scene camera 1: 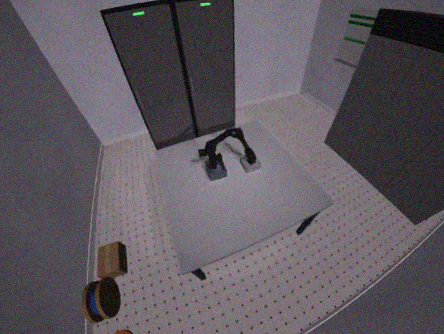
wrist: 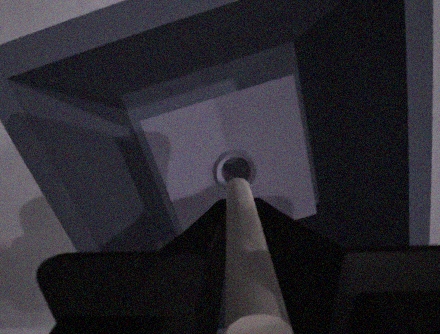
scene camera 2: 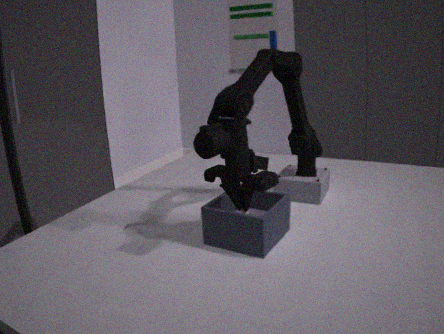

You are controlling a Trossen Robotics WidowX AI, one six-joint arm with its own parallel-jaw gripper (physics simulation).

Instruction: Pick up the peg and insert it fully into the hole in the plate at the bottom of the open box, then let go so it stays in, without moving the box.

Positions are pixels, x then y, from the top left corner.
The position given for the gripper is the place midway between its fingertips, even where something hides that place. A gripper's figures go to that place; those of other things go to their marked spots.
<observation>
The gripper (wrist: 239,206): 11 cm from the lens. A blue-grey box (wrist: 82,86) is 13 cm from the lens.
</observation>
